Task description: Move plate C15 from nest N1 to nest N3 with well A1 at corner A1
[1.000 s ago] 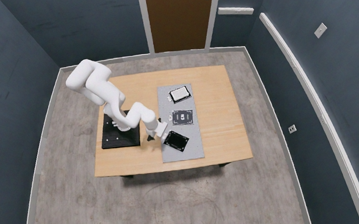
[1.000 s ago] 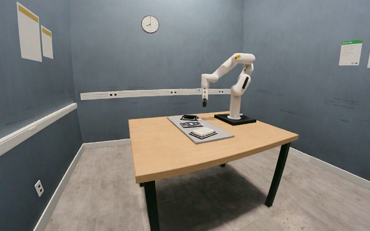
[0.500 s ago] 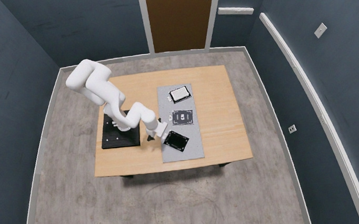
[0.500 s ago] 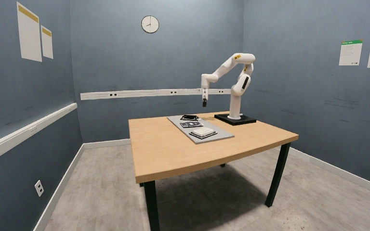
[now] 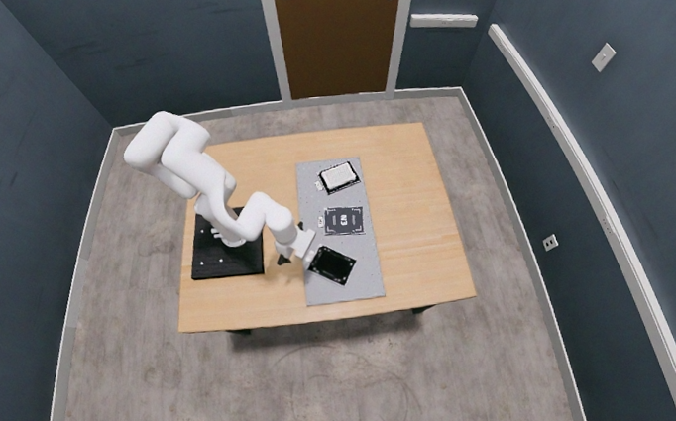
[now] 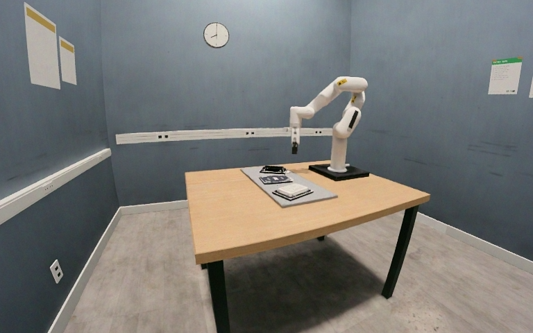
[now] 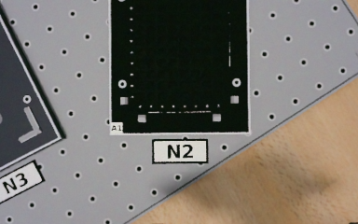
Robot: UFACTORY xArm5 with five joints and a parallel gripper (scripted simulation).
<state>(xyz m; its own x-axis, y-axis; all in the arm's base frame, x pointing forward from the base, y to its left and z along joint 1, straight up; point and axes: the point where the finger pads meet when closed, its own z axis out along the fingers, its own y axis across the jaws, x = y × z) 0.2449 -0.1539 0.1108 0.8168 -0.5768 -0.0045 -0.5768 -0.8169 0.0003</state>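
Now: the white plate 350 mm to the left of my hand, 230 mm ahead of it and 110 mm below it. The rest, counted from my hand: black plate: 130 mm ahead, 110 mm below, 40 mm to the right; black nest: 350 mm to the left, 230 mm ahead, 130 mm below.
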